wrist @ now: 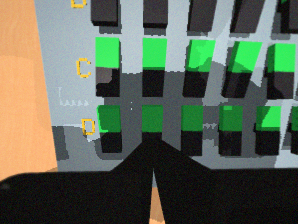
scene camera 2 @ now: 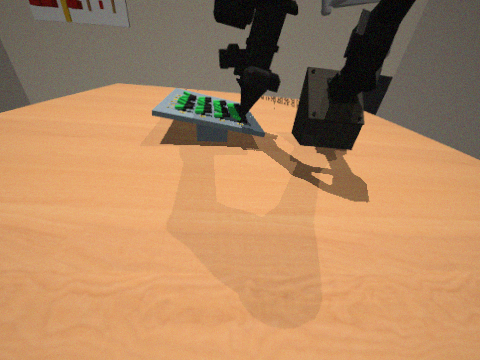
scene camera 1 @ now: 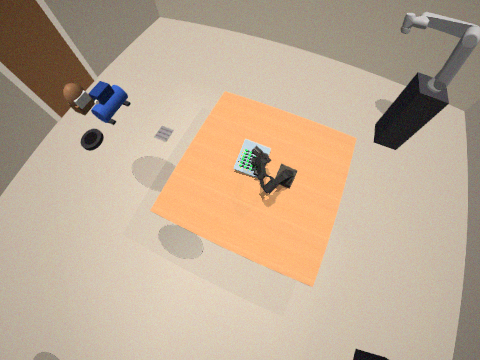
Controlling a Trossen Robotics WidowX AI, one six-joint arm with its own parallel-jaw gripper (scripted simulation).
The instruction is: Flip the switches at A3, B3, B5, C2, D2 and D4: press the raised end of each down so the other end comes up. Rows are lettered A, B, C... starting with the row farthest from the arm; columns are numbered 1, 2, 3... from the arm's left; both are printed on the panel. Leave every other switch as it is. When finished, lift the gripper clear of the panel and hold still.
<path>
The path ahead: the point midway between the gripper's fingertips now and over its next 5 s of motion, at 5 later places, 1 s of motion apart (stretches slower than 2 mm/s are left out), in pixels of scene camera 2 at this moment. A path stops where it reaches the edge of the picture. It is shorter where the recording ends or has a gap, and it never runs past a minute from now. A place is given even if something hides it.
The gripper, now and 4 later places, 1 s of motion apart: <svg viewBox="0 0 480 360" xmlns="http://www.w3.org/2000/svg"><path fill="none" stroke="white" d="M242 115L242 88L239 106L239 108L244 102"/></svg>
</path>
